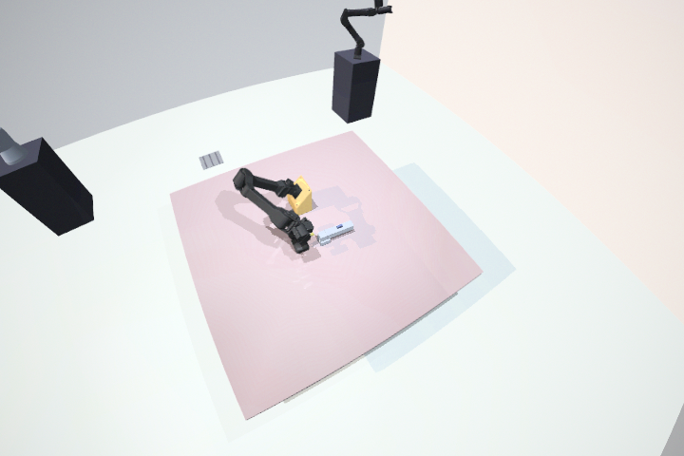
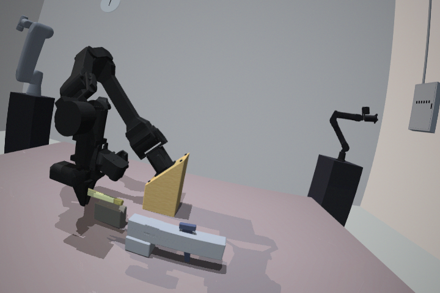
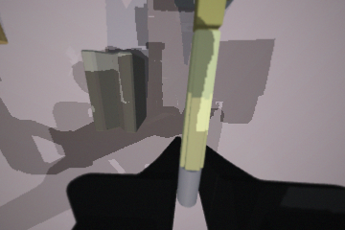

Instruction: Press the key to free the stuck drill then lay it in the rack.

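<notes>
The drill lies 4 cm to the left of my gripper tip and 3 cm above it. From my gripper tip the other things lie so: rack: 6 cm behind, 4 cm to the left, 3 cm below; then blue key: 3 cm ahead, 23 cm to the left.
</notes>
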